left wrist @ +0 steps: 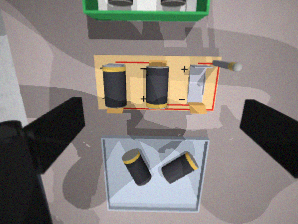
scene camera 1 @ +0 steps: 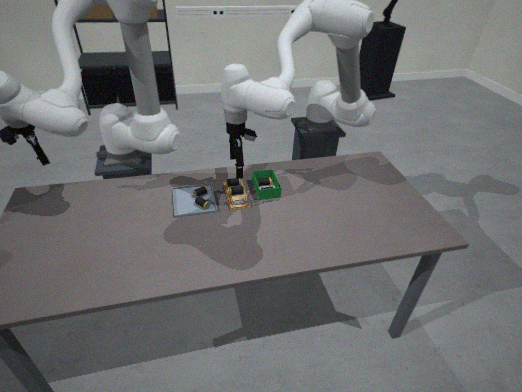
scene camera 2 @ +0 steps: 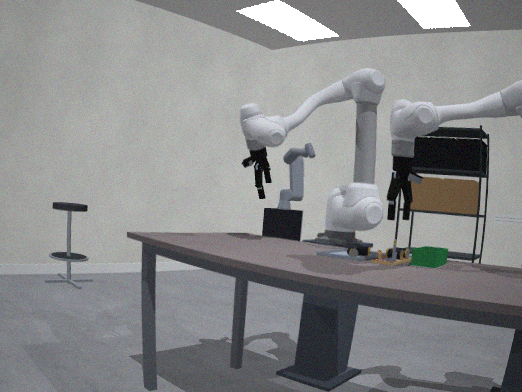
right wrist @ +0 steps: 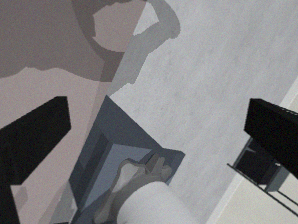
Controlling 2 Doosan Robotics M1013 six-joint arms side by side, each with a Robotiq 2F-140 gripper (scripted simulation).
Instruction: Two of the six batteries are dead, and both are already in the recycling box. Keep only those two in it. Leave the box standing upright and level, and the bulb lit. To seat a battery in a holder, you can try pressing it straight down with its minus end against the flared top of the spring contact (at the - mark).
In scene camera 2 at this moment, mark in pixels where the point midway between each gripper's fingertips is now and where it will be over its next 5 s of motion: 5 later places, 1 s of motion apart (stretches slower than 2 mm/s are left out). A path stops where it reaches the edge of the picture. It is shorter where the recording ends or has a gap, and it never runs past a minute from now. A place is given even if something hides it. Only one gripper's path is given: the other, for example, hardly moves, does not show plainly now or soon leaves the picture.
The left gripper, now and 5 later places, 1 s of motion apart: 398, 220; 359, 223; 353, 242; 352, 252; 352, 247; 355, 223
